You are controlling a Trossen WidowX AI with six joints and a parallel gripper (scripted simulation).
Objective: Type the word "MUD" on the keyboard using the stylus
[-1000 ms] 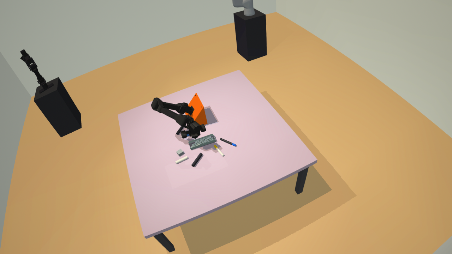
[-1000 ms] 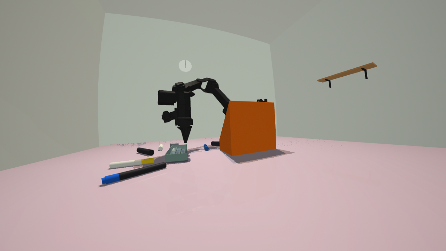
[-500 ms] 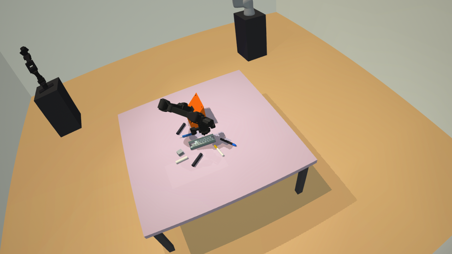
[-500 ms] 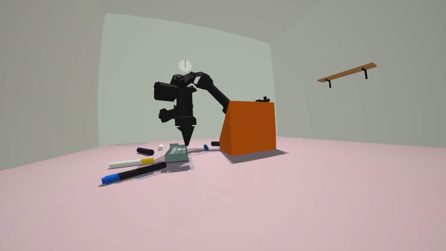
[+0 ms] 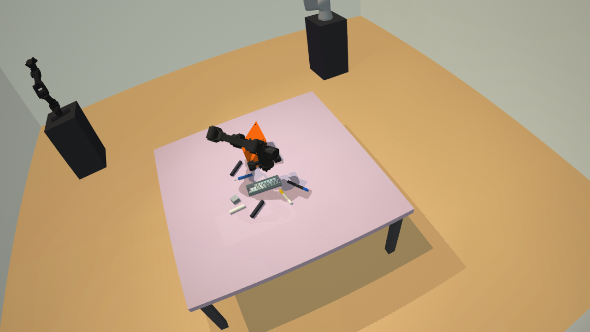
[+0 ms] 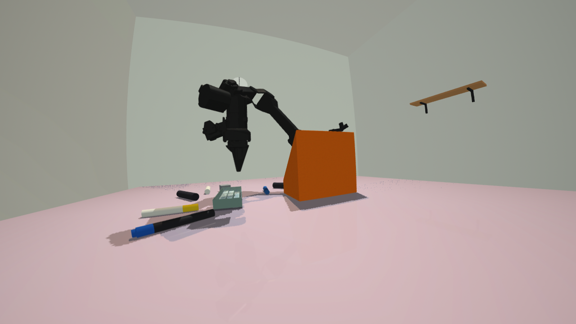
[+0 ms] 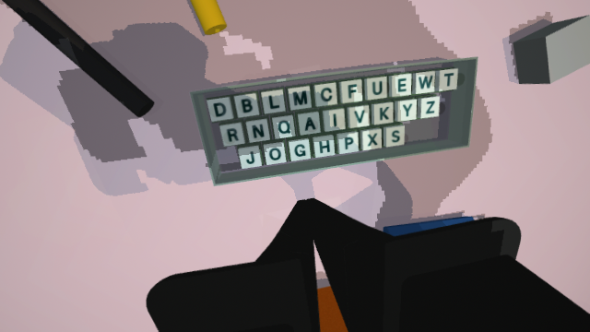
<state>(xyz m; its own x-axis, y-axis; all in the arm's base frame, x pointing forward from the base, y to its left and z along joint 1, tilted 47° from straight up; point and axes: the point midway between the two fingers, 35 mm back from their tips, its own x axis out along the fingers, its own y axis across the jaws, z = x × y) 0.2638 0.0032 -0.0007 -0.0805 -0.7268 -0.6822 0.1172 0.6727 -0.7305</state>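
Now: gripper tip 15 cm to the left of the stylus, 11 cm past it and 8 cm above it. Also, from my gripper tip: stylus tip (18 cm to the right, 12 cm behind, 8 cm below); then blue-capped black marker (15 cm ahead, 14 cm to the left, 8 cm below); then yellow-capped white marker (15 cm ahead, 8 cm below, 3 cm to the left).
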